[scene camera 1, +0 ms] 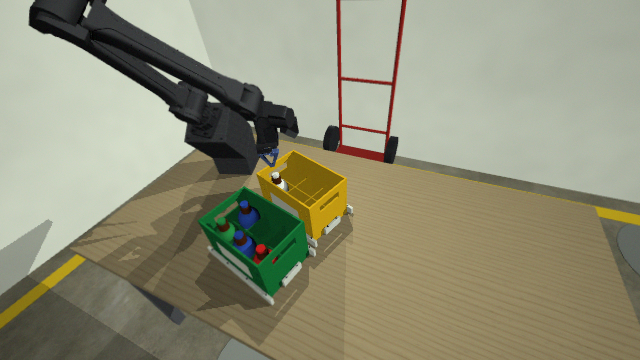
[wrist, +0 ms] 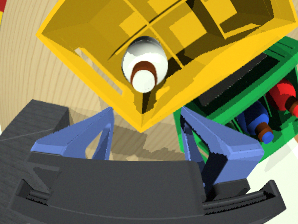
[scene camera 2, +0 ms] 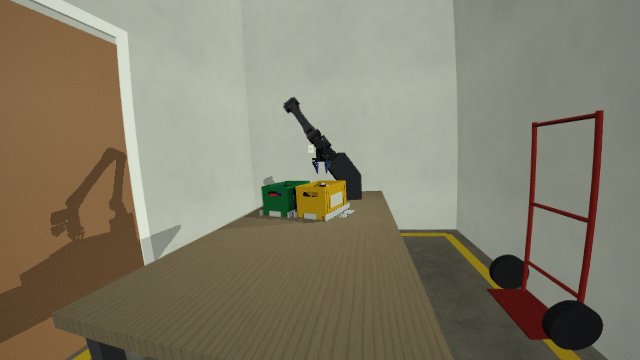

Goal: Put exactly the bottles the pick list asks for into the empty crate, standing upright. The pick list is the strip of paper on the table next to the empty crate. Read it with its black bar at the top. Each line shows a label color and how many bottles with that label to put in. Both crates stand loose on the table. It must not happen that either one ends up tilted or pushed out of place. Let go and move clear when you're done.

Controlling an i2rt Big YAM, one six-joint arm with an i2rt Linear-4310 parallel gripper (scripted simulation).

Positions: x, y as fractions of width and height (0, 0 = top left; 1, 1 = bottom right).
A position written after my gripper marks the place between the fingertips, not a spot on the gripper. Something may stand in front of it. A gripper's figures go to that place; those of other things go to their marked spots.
Scene:
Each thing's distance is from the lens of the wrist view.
my gripper (wrist: 0.49, 0.50): 13 cm
white-labelled bottle (wrist: 0.49, 0.25): 22 cm
yellow crate (wrist: 0.70, 0.25): 24 cm

